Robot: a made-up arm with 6 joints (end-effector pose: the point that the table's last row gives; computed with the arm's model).
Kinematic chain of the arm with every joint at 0, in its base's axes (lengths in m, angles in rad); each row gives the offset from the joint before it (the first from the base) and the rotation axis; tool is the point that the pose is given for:
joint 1: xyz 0 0 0.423 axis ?
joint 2: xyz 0.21 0 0 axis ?
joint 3: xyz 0 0 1.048 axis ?
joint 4: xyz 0 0 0.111 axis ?
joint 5: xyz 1.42 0 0 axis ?
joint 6: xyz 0.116 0 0 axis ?
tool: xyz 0 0 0
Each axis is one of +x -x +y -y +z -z.
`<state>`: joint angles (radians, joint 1 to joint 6).
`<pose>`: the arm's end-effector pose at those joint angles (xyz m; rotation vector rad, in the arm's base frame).
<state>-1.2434 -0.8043 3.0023 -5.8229 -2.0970 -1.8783</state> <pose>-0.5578 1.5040 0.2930 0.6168 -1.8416 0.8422</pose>
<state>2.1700 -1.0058 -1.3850 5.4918 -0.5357 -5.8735</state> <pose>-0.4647 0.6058 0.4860 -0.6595 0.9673 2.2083</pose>
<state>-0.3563 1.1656 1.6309 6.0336 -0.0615 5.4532</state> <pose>2.3426 -0.8700 1.6182 0.9783 -0.5383 -0.0863</pose>
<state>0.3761 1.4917 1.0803 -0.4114 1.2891 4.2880</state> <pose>2.5007 0.9396 0.1204 2.2953 -0.5159 0.8717</pose>
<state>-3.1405 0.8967 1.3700 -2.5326 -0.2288 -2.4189</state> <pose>-2.3328 -0.0176 1.8939 0.8456 -1.7093 2.1057</pose>
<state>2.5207 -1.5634 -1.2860 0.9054 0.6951 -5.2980</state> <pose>-0.4980 0.2843 0.9949 0.4414 -2.2778 1.1833</pose>
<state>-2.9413 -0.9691 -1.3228 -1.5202 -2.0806 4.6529</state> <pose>-0.6284 -0.2308 0.6433 -2.5625 1.1562 -0.4004</pose>
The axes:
joint 1: +z
joint 2: +y
joint 3: -y
joint 4: -x
joint 5: -y
joint 6: -x

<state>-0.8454 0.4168 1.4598 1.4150 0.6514 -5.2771</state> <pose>0.9082 -0.9195 2.7491 2.7955 0.2176 1.2474</pose>
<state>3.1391 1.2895 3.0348 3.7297 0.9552 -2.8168</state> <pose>-0.9268 0.0549 2.1727 0.8265 -0.5357 2.2415</pose>
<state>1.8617 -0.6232 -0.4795 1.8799 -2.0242 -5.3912</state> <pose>-0.1724 0.9223 1.6113 -2.1960 0.1161 -0.3496</pose>
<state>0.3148 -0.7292 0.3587 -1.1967 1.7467 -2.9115</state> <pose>0.0580 -0.0929 2.5151 -0.5203 0.5538 -1.6009</pose>
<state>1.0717 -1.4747 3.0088 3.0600 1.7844 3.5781</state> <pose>-0.5594 -1.0068 -0.8350 1.0994 -2.3090 -0.2045</pose>
